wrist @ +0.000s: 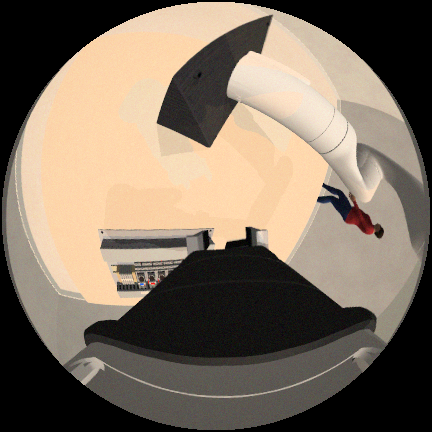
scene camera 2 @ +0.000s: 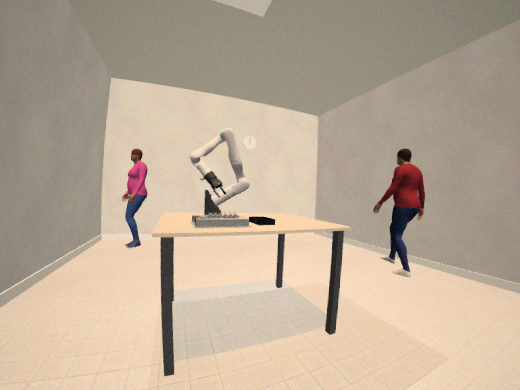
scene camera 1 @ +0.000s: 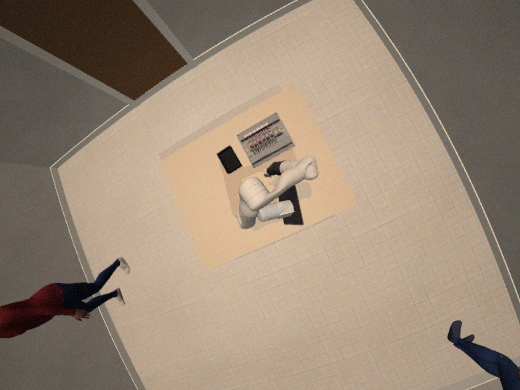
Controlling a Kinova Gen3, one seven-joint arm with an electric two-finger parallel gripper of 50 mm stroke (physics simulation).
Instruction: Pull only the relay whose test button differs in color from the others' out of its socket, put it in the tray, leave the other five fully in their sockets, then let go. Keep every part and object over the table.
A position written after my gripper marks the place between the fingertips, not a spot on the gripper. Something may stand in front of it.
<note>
In view: my gripper [wrist: 226,236] and a grey panel [wrist: 107,233].
</note>
